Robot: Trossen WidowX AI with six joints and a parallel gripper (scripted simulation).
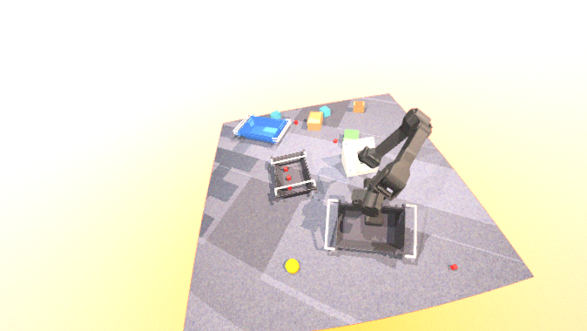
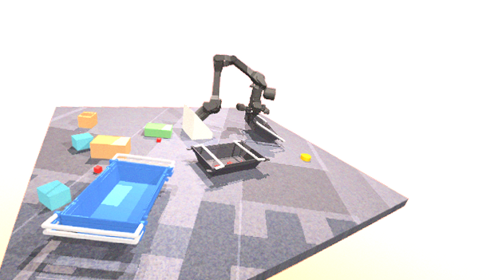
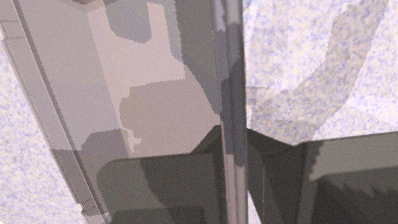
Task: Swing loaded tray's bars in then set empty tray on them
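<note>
Right now my gripper tip is 3 cm short of the dark tray and 7 cm to the right of it. Round my gripper tip: green block: 13 cm behind, 47 cm to the right, 5 cm below; then yellow disc: 35 cm ahead, 10 cm to the left, 6 cm below.
</note>
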